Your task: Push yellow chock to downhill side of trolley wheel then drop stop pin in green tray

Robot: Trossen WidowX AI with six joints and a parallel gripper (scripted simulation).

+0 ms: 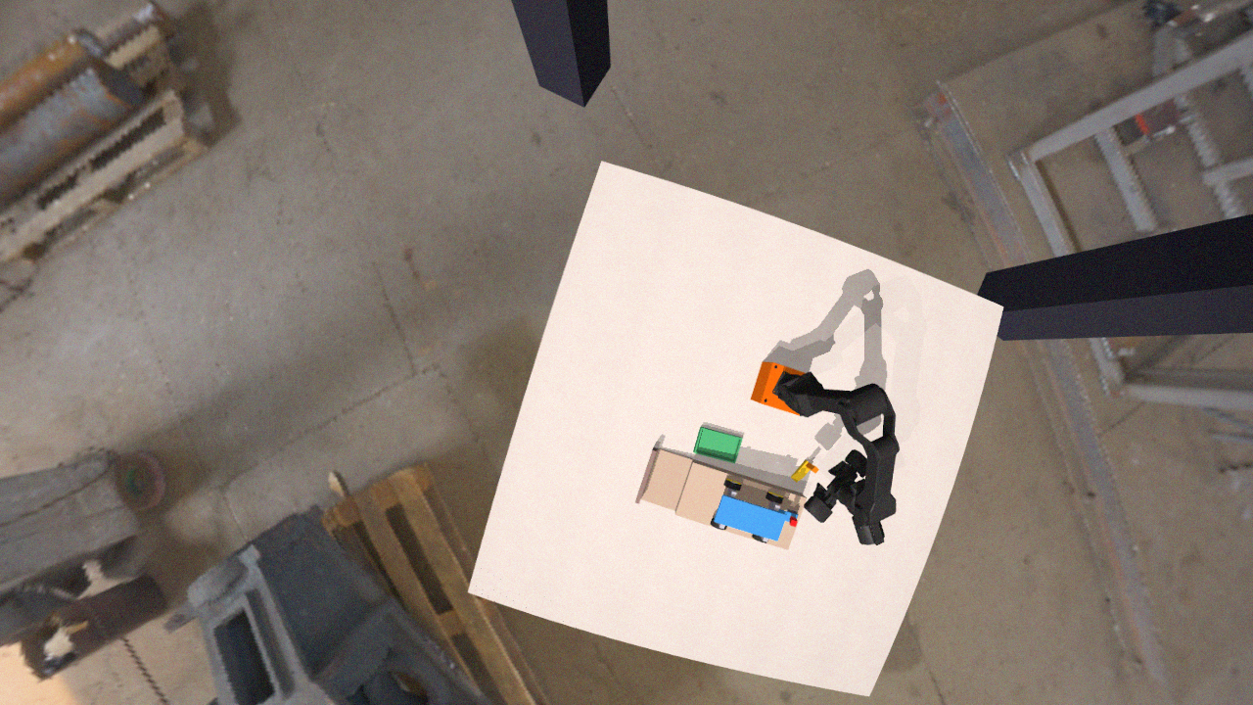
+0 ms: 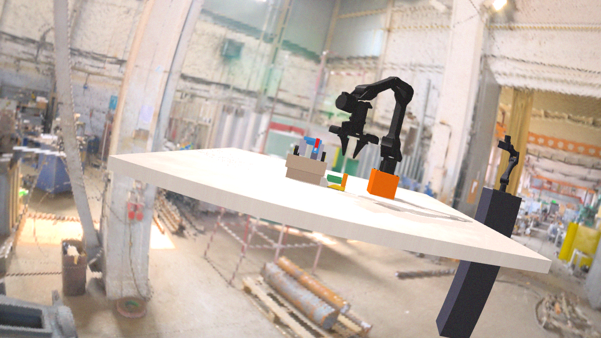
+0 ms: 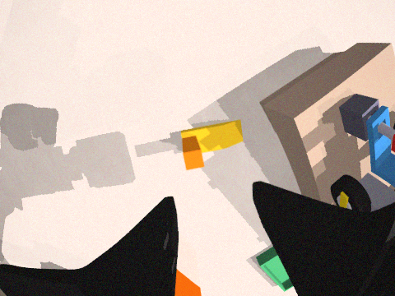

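Right now my gripper tip is 110 mm above the yellow chock and 10 mm short of it. Also, from my gripper tip: red-headed stop pin (130 mm ahead, 20 mm to the right); ramp block (170 mm ahead, 130 mm to the right, 80 mm below); blue trolley (170 mm ahead, 120 mm to the right, 20 mm below).
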